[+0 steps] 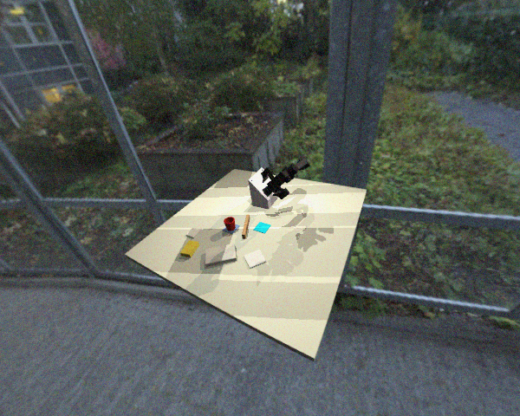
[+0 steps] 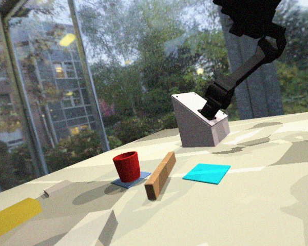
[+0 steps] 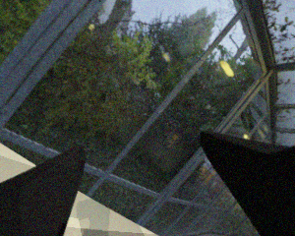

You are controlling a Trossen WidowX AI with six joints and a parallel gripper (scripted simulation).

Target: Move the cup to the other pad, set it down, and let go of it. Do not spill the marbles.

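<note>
Now: gripper tip 3 cm short of the red cup, 33 cm to the left of it and 34 cm above it. Also, from my gripper tip: teal pad 7 cm behind, 13 cm to the right, 39 cm below; then wooden bar 2 cm behind, 23 cm to the right, 37 cm below; then white tile 18 cm ahead, 2 cm to the right, 38 cm below.
</note>
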